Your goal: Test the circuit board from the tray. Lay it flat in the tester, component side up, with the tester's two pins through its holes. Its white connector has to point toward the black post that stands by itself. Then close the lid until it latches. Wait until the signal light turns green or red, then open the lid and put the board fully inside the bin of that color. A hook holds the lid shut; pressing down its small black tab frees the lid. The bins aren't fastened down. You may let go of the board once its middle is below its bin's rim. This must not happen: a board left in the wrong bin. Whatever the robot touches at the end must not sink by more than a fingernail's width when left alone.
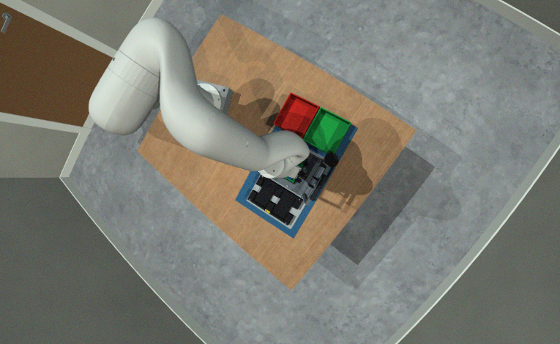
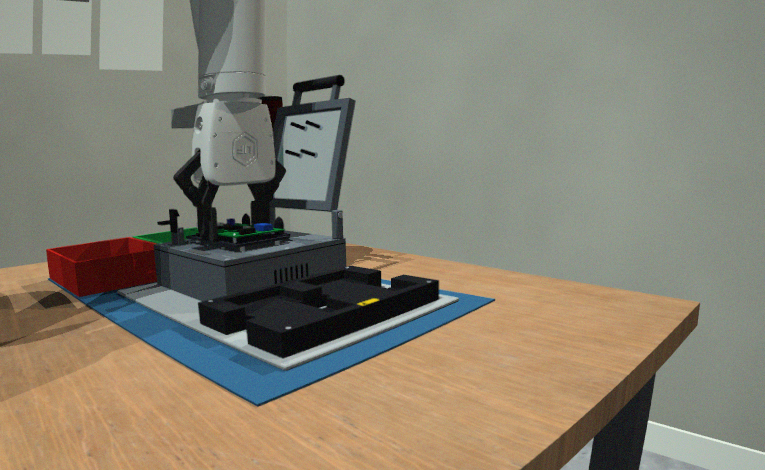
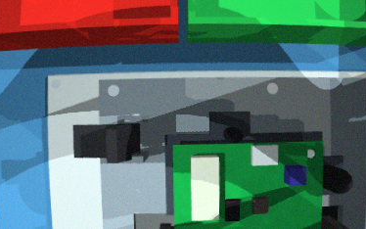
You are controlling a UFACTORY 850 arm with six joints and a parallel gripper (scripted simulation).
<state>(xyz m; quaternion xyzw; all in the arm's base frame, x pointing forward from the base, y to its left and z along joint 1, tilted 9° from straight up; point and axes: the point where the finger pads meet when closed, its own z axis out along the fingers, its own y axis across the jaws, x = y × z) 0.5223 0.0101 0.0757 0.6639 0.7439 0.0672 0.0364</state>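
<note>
Now: hand right at the green circuit board. Round my hand: black hook: 7 cm behind, 5 cm to the left, 1 cm above; see-through lid: 12 cm ahead, 10 cm above, 1 cm to the left; green bin: 20 cm to the left, 7 cm below, 2 cm ahead.
</note>
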